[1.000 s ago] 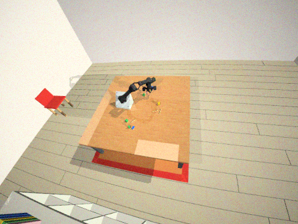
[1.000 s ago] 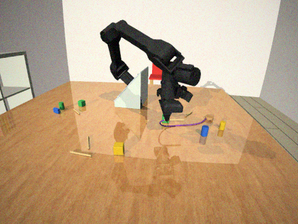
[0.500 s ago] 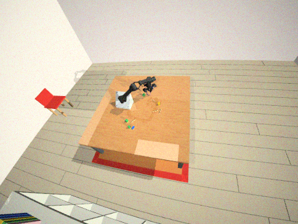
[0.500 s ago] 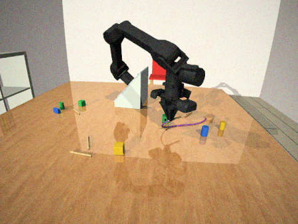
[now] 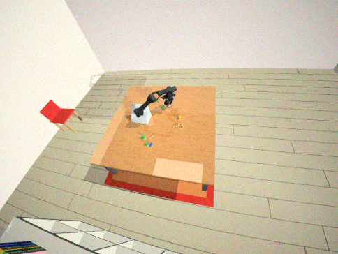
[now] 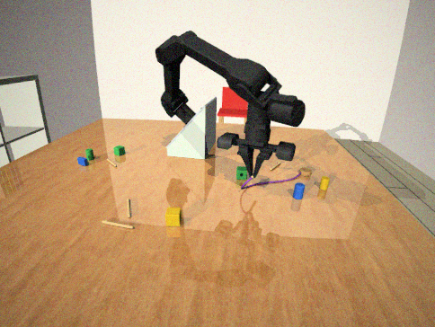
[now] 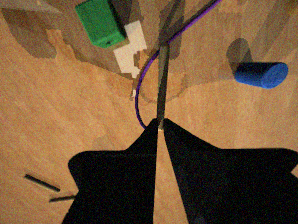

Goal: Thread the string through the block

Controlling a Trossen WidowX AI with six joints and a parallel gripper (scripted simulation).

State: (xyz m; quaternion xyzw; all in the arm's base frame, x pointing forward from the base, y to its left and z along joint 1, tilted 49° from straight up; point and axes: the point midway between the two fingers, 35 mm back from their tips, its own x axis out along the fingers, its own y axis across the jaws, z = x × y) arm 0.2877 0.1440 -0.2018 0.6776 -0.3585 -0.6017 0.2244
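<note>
Now: the green block 100 mm behind my gripper tip, 40 mm to the right of it and 40 mm below it. Also, from my gripper tip: yellow cylinder 210 mm to the left, 90 mm behind, 40 mm below; blue cylinder 130 mm to the left, 40 mm below, 20 mm behind; yellow cube 160 mm to the right, 160 mm ahead, 40 mm below.
</note>
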